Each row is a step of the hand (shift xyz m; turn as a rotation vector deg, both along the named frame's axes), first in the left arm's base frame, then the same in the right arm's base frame.
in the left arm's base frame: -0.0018 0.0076 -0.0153 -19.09 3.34 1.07
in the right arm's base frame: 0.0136 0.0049 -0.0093 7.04 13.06 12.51
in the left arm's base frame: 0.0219 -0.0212 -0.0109 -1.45 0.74 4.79
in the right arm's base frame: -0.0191 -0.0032 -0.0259 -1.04 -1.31 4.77
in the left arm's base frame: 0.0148 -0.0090 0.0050 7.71 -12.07 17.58
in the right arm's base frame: -0.0135 -0.0099 -0.0066 -19.86 -8.64 6.71
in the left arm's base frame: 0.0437 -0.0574 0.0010 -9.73 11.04 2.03
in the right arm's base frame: -0.0610 -0.0099 -0.0372 11.10 1.96 9.67
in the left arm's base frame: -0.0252 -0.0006 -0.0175 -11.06 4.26 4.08
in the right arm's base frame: 0.0130 0.0278 0.0005 4.64 5.02 10.51
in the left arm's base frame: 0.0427 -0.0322 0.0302 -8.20 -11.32 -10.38
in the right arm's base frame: -0.0512 -0.0330 -0.0079 -3.50 15.94 -6.07
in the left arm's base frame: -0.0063 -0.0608 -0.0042 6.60 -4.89 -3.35
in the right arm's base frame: -0.0498 0.0331 -0.0135 -4.43 -1.58 -7.52
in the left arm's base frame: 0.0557 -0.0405 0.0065 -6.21 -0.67 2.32
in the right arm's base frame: -0.0515 -0.0291 -0.0359 -0.08 4.13 5.23
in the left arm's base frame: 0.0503 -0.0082 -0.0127 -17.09 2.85 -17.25
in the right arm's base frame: -0.0138 -0.0303 -0.0406 13.93 19.84 -3.18
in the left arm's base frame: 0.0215 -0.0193 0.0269 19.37 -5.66 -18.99
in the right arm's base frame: -0.0334 -0.0205 0.0045 -1.51 -4.32 -27.33
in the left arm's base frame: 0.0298 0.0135 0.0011 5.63 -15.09 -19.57
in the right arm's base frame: 0.0042 -0.0297 -0.0131 -6.19 10.80 -22.08
